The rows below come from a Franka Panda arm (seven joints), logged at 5 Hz.
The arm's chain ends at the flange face. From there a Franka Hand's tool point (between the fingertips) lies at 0.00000 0.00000 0.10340 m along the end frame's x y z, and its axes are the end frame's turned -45 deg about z.
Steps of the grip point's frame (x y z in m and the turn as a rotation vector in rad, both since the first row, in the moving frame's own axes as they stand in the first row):
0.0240, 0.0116, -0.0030, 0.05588, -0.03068, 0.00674
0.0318, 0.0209, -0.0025, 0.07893, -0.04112, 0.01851
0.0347, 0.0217, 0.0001, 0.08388, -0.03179, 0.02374
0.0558, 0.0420, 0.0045, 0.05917, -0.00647, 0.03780
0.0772, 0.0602, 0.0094, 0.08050, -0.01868, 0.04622
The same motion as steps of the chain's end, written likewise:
0.0315, -0.0069, -0.0028, 0.01782, -0.06121, 0.00674
0.0460, -0.0049, -0.0021, 0.02674, -0.08489, 0.01851
0.0483, -0.0053, 0.0005, 0.03683, -0.08179, 0.02374
0.0739, -0.0058, 0.0047, 0.03726, -0.04641, 0.03780
0.1043, -0.0073, 0.0098, 0.04371, -0.07013, 0.04622

